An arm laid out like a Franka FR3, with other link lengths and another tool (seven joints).
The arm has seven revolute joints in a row. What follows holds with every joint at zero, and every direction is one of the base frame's. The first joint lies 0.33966 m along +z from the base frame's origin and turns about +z. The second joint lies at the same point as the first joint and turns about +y. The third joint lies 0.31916 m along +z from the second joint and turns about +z. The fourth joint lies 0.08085 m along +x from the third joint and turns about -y. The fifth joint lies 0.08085 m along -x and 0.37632 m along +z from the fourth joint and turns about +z. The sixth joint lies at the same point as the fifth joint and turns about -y. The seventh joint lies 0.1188 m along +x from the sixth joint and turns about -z. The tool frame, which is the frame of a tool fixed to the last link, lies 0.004 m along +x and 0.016 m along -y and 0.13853 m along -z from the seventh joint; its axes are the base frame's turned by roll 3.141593, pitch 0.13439 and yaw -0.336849 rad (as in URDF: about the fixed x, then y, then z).
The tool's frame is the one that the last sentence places.
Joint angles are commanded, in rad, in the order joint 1, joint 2, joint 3, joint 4, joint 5, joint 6, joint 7. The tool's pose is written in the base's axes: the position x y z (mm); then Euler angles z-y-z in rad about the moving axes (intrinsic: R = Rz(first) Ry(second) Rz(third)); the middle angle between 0 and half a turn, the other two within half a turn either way. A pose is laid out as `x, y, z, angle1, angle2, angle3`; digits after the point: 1 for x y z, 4 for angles.
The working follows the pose.
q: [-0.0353 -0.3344 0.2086 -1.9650 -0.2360 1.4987 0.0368]
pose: 456.6, 40.4, 580.1, -2.2217, 2.7763, 1.1595
Where each joint sits with the arm in this pose, in the base's axes (m; each line is computed from the numbers above, not from the rounded line before):
joint 1: 0.0000 0.0000 0.3397
joint 2: 0.0000 0.0000 0.3397
joint 3: -0.1047 0.0037 0.6411
joint 4: -0.0294 0.0178 0.6671
joint 5: 0.3458 0.0830 0.7226
joint 6: 0.3458 0.0830 0.7226
joint 7: 0.4625 0.0989 0.7066
the tool: 0.4566 0.0404 0.5801

